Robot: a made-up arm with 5 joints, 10 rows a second.
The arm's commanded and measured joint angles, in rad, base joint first. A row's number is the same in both.
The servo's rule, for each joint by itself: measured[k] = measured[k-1] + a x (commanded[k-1-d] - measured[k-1]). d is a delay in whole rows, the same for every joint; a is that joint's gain. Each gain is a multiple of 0.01, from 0.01 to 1. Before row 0 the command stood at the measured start. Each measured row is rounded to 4 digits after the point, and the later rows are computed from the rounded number. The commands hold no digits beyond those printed.
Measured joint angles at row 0:
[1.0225, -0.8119, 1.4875, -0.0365, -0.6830]
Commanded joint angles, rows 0 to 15:
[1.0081, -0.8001, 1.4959, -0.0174, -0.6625]
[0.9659, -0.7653, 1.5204, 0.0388, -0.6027]
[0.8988, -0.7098, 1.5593, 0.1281, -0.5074]
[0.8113, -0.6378, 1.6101, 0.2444, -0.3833]
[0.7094, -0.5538, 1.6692, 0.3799, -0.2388]
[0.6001, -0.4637, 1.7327, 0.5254, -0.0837]
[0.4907, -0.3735, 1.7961, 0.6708, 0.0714]
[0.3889, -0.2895, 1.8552, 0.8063, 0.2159]
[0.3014, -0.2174, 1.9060, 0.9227, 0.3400]
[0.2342, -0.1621, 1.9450, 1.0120, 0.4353]
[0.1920, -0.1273, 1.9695, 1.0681, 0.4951]
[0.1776, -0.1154, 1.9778, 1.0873, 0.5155]
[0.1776, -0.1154, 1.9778, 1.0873, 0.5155]
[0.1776, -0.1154, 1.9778, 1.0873, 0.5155]
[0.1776, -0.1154, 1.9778, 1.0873, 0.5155]
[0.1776, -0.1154, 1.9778, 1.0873, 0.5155]
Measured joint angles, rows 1 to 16:
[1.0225, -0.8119, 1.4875, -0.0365, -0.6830]
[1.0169, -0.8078, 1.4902, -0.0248, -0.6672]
[0.9970, -0.7929, 1.4999, 0.0140, -0.6175]
[0.9587, -0.7638, 1.5189, 0.0836, -0.5327]
[0.9012, -0.7197, 1.5481, 0.1817, -0.4177]
[0.8264, -0.6616, 1.5869, 0.3026, -0.2799]
[0.7381, -0.5923, 1.6336, 0.4385, -0.1288]
[0.6416, -0.5157, 1.6856, 0.5802, 0.0254]
[0.5430, -0.4365, 1.7399, 0.7181, 0.1721]
[0.4488, -0.3598, 1.7931, 0.8429, 0.3014]
[0.3651, -0.2906, 1.8417, 0.9461, 0.4045]
[0.2976, -0.2334, 1.8826, 1.0205, 0.4743]
[0.2508, -0.1921, 1.9131, 1.0612, 0.5060]
[0.2223, -0.1653, 1.9338, 1.0771, 0.5133]
[0.2049, -0.1478, 1.9479, 1.0833, 0.5150]
[0.1943, -0.1365, 1.9575, 1.0857, 0.5154]
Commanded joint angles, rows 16 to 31:
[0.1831, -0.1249, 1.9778, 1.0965, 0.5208]
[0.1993, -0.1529, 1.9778, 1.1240, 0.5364]
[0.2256, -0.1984, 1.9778, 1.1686, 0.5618]
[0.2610, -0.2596, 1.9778, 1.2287, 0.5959]
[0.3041, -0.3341, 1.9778, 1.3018, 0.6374]
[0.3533, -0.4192, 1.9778, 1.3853, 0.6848]
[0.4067, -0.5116, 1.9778, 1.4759, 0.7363]
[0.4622, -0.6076, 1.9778, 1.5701, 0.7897]
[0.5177, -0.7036, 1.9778, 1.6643, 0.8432]
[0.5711, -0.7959, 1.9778, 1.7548, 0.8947]
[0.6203, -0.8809, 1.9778, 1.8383, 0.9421]
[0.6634, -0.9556, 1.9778, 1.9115, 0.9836]
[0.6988, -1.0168, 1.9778, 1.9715, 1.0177]
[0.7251, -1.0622, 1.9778, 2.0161, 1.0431]
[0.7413, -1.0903, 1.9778, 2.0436, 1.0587]
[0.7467, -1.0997, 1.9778, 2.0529, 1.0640]
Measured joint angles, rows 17 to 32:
[0.1878, -0.1291, 1.9640, 1.0867, 0.5155]
[0.1860, -0.1276, 1.9684, 1.0927, 0.5196]
[0.1912, -0.1365, 1.9714, 1.1118, 0.5325]
[0.2046, -0.1582, 1.9734, 1.1464, 0.5551]
[0.2266, -0.1937, 1.9748, 1.1966, 0.5865]
[0.2568, -0.2428, 1.9758, 1.2608, 0.6257]
[0.2944, -0.3045, 1.9764, 1.3367, 0.6712]
[0.3382, -0.3770, 1.9768, 1.4216, 0.7213]
[0.3866, -0.4577, 1.9771, 1.5122, 0.7740]
[0.4377, -0.5438, 1.9773, 1.6050, 0.8273]
[0.4897, -0.6320, 1.9775, 1.6964, 0.8792]
[0.5406, -0.7191, 1.9776, 1.7830, 0.9276]
[0.5885, -0.8019, 1.9777, 1.8614, 0.9707]
[0.6315, -0.8771, 1.9777, 1.9286, 1.0069]
[0.6680, -0.9419, 1.9777, 1.9820, 1.0348]
[0.6966, -0.9938, 1.9777, 2.0196, 1.0532]

